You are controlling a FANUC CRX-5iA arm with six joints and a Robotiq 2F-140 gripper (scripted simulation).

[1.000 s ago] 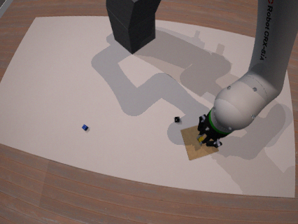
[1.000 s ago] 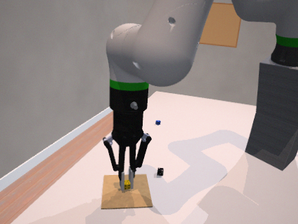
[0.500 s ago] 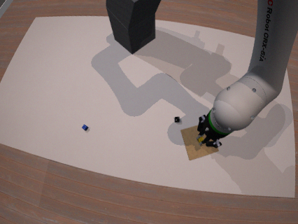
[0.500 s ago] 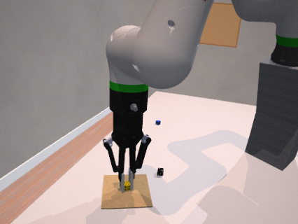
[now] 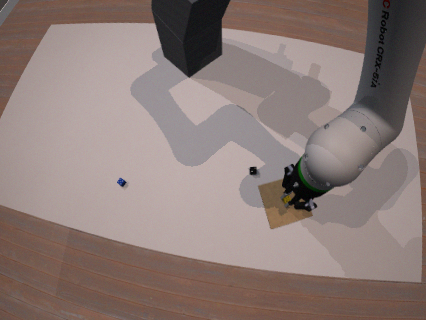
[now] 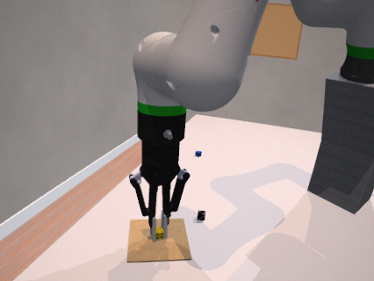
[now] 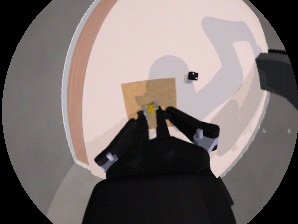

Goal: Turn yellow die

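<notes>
Right now the yellow die is 20 mm below my hand. The rest, counted from my hand: black die (70 mm behind, 120 mm to the right, 30 mm below); then blue die (70 mm ahead, 510 mm to the right, 30 mm below); then brown mat (40 mm below).
</notes>
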